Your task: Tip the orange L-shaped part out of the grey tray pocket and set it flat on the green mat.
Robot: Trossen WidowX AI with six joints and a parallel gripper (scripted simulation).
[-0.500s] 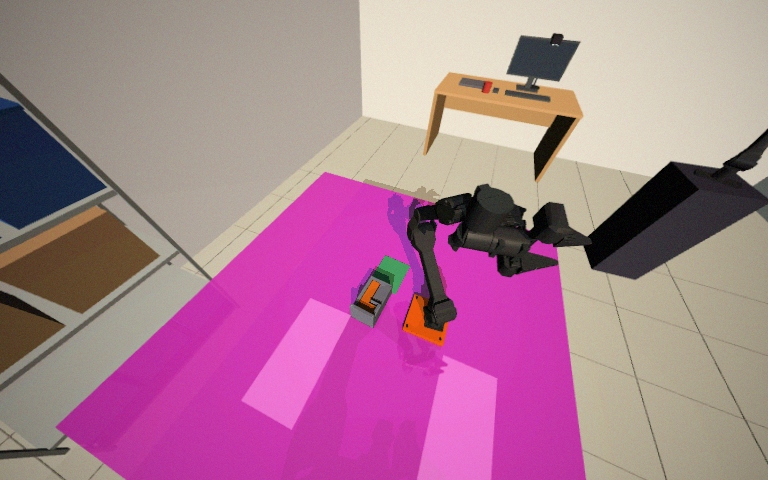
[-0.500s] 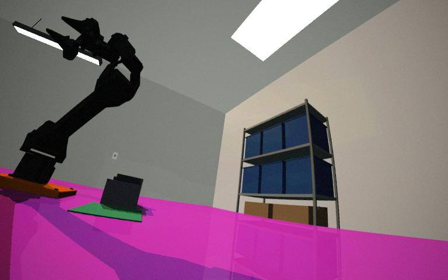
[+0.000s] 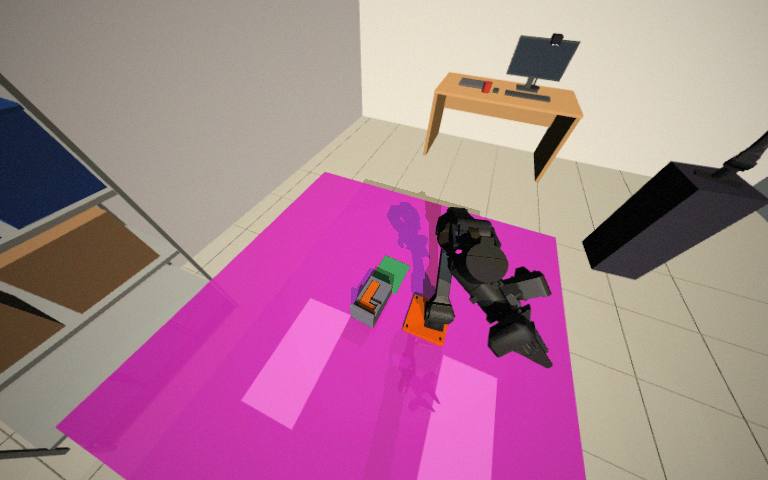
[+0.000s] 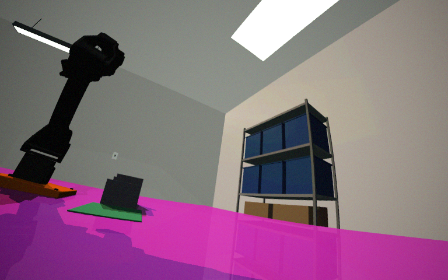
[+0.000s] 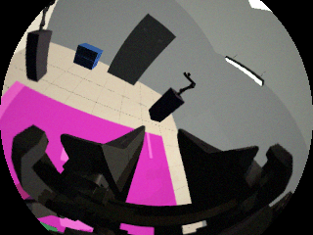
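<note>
Now: gripper tip 370 mm short of the orange L-shaped part, 170 mm to the left of it and 370 mm above it.
</note>
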